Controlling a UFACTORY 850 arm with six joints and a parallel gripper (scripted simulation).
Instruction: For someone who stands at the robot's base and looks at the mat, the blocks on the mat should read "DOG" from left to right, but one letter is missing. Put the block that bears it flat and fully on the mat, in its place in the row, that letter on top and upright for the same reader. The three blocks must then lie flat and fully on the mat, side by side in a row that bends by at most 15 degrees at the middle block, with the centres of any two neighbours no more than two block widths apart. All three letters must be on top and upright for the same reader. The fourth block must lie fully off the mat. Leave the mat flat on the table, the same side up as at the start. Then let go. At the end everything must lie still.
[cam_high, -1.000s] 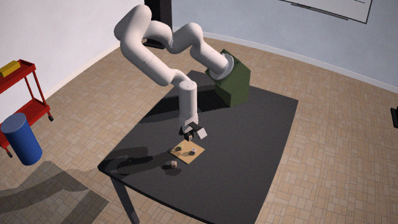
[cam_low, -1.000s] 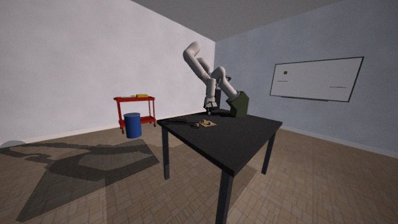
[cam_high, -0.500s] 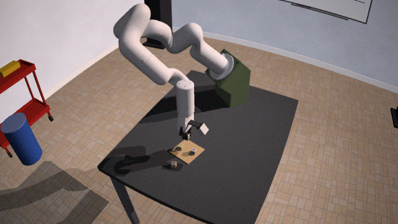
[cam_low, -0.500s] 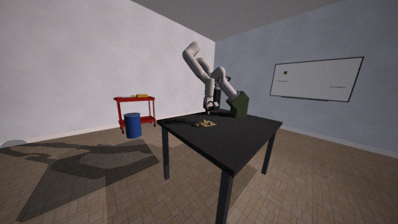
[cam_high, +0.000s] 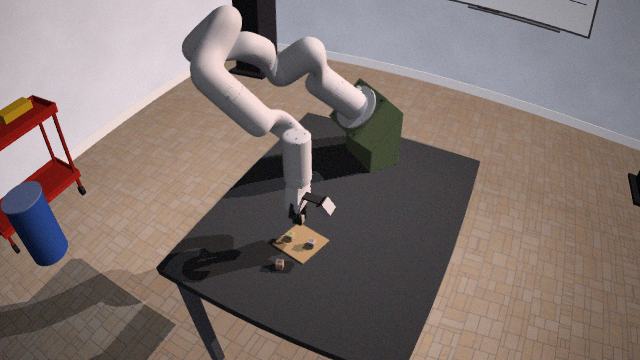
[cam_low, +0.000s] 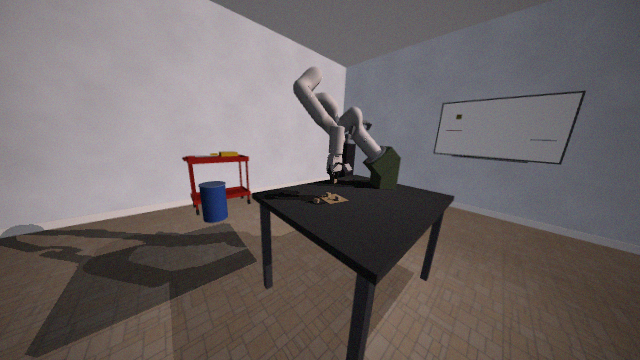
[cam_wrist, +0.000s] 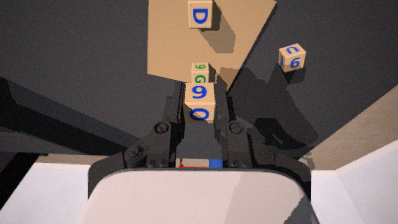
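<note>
Now: the tan mat 120 mm below my hand. Also, from my hand: wooden block 10 mm below.
</note>
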